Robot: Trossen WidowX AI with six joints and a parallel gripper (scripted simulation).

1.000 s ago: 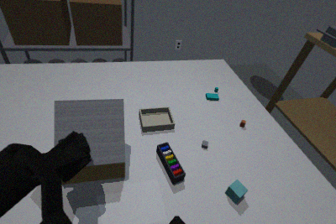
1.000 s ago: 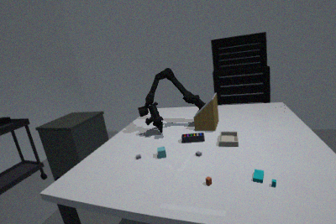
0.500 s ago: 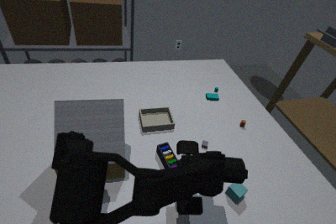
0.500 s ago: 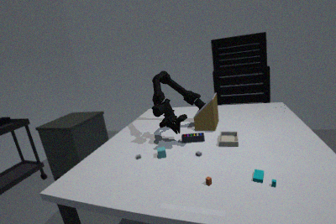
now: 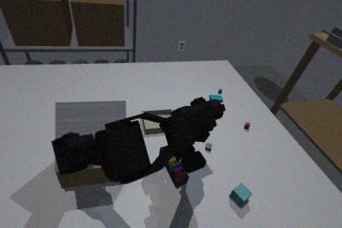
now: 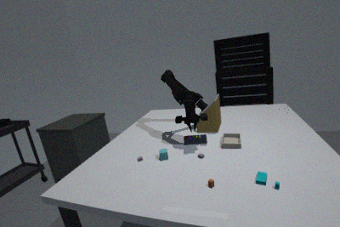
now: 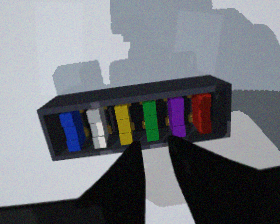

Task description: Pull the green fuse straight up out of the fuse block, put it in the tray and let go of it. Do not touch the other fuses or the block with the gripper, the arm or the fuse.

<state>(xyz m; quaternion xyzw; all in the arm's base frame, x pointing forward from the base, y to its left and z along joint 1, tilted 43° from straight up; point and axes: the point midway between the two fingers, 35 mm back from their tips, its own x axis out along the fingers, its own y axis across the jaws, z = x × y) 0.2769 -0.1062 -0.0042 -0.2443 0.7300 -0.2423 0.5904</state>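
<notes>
Now: gripper tip 50 mm above the green fuse. Round my gripper tip: tray (220 mm to the left, 70 mm below, 30 mm ahead).
</notes>
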